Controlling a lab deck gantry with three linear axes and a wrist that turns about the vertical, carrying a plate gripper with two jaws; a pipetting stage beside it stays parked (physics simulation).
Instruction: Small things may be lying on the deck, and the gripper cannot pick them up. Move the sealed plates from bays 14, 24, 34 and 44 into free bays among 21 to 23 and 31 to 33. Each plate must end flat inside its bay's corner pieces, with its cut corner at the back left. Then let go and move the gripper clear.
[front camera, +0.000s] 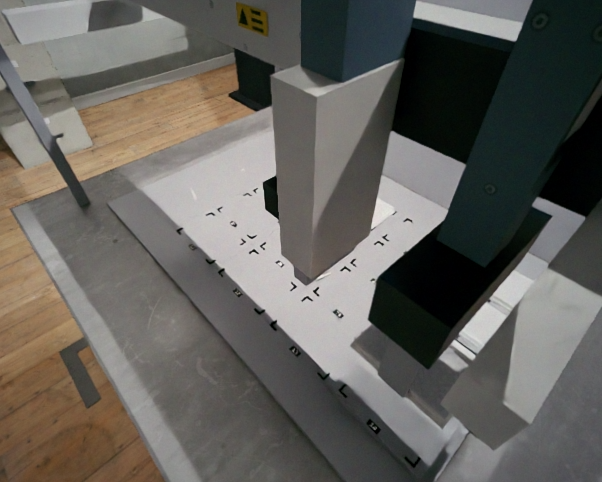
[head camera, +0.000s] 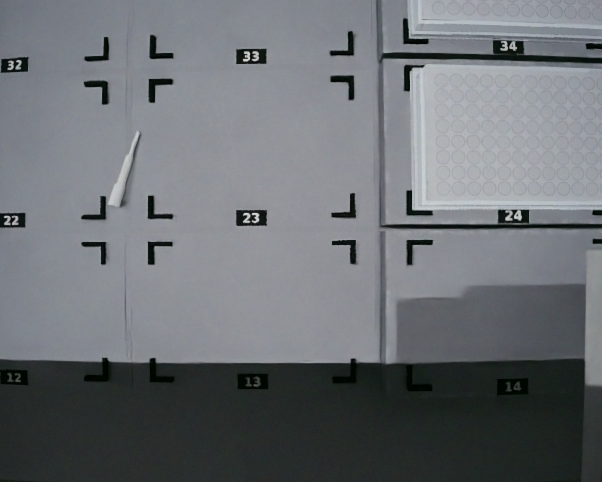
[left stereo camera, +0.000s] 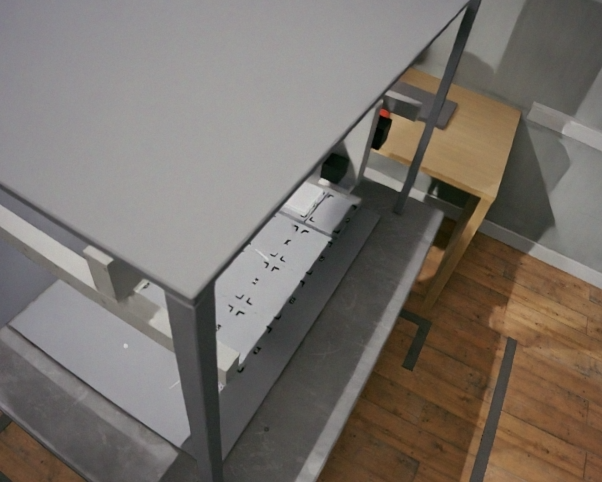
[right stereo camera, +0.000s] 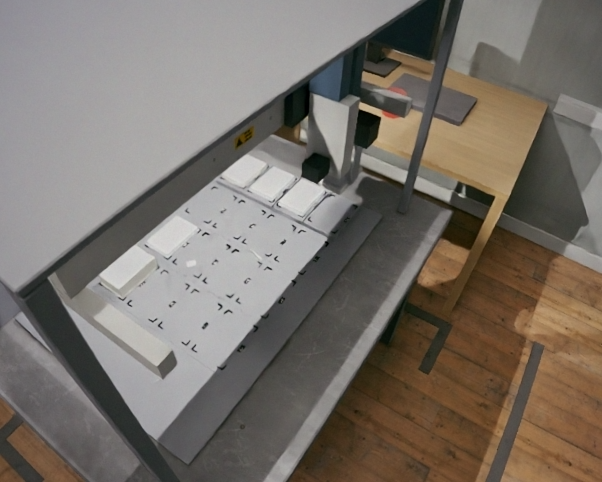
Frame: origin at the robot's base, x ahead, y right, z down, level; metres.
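Seen in the pictures: robot's base, link origin: (front camera: 178, 231) (left stereo camera: 240, 371) (right stereo camera: 222, 368).
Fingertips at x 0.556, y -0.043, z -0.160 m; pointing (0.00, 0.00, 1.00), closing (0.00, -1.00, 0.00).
Observation:
Offsets run from my fingertips to a thing's middle. "spot": to the spot under its first point.
My gripper (front camera: 424, 371) is shut on a sealed plate @(dx +0.000, dy +0.000, dz +0.000 m) (front camera: 439, 379), shaded and raised above bay 14. One jaw covers its front side; its cut corner is hidden. A pale edge at the head view's right probably belongs to it. In the right stereo view the held plate is hidden. Bay 14 @(spot: dx -0.015, dy +0.005, dz +0.145 m) (head camera: 489, 321) is bare. Sealed plates stand in bay 24 @(spot: dx -0.014, dy -0.106, dz +0.131 m) (head camera: 502, 135) (right stereo camera: 301, 195), bay 34 @(spot: dx -0.011, dy -0.176, dz +0.131 m) (head camera: 502, 20) (right stereo camera: 272, 183) and bay 44 @(spot: dx -0.007, dy -0.317, dz +0.131 m) (right stereo camera: 244, 170). Bays 23 @(spot: dx -0.164, dy -0.108, dz +0.160 m) (head camera: 251, 145) and 33 @(spot: dx -0.140, dy -0.207, dz +0.160 m) (right stereo camera: 246, 215) hold no plate.
A pipette tip @(spot: dx -0.245, dy -0.093, dz +0.154 m) (head camera: 125, 168) (right stereo camera: 256, 253) lies between bays 22 and 23. A small white chip @(dx -0.368, dy -0.216, dz +0.159 m) (right stereo camera: 190, 263) lies at bay 32. A plate @(dx -0.328, dy -0.321, dz +0.152 m) (right stereo camera: 173, 235) stands in bay 42 and a taller one @(dx -0.492, dy -0.321, dz +0.139 m) (right stereo camera: 128, 268) in bay 41. The pale column (front camera: 341, 175) (right stereo camera: 334, 130) stands beside my gripper.

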